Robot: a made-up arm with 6 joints.
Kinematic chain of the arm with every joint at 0, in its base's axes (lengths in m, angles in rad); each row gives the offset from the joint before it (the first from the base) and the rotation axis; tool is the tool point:
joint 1: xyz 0 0 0.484 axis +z
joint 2: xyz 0 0 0 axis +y
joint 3: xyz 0 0 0.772 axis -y
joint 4: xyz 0 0 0 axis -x
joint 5: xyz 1.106 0 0 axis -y
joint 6: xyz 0 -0.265 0 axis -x
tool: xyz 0 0 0
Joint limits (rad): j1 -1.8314..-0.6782 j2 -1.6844..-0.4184 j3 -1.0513..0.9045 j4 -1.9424..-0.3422 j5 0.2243..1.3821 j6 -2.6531..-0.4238
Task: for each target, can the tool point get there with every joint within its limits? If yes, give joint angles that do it. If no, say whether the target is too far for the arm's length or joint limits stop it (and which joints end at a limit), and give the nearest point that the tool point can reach.
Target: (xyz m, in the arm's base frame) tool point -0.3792 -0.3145 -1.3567
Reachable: no: joint limits stop it (at a limit: joint 1, joint 2, joint 3) | nearest point -0.1533 -0.3976 0.3248 | short by 1.699 m
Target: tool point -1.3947 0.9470 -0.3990
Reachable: no: joint limits stop it (at a limit: joint 2, joint 3, joint 4) | nearest point -1.3901 0.9439 1.0528 | short by 1.452 m
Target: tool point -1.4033 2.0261 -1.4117
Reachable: no: too far | nearest point -0.9567 1.3813 1.0528 | short by 2.586 m
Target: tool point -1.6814 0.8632 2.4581
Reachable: no: too far | nearest point -1.0914 0.5603 1.7654 | short by 0.959 m
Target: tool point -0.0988 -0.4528 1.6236
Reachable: yes | joints -1.5509 -0.7482 -0.0012 -1.1519 0.5936 -0.7276
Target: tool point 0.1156 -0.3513 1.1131
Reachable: yes | joints -0.8076 -1.2337 -0.7062 -0.9260 0.9275 -0.6564
